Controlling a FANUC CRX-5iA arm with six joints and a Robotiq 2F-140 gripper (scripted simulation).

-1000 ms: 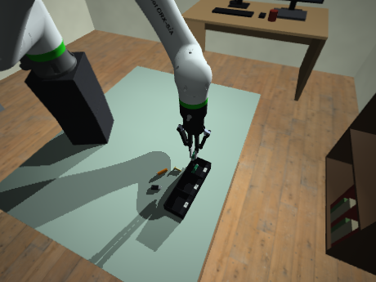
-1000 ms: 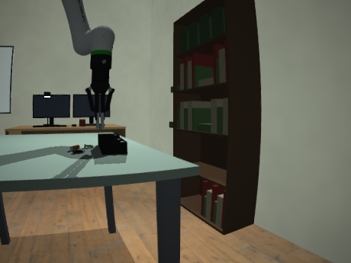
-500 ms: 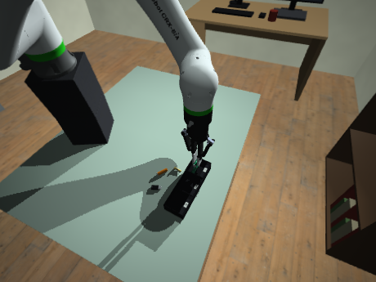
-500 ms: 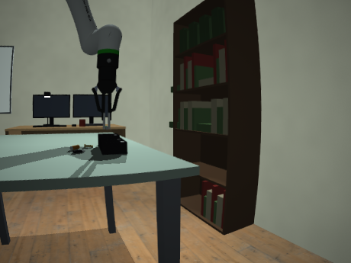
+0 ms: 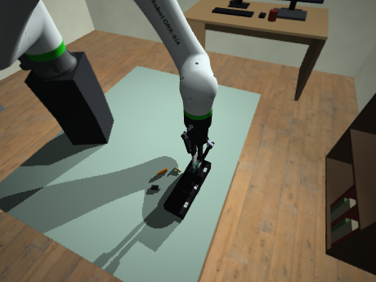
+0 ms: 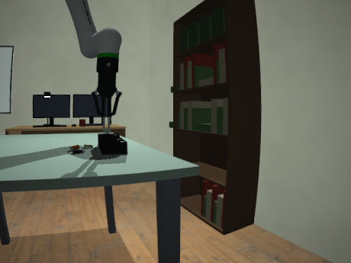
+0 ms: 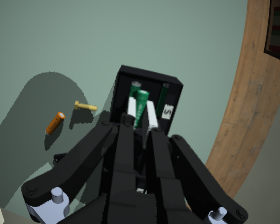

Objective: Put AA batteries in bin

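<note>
Now: the small yellow piece 9 cm behind my hand, 8 cm below it and 1 cm to the right of it. Round my hand: orange battery: 15 cm behind, 8 cm below, 5 cm to the right; small dark piece: 14 cm behind, 12 cm to the right, 8 cm below.
</note>
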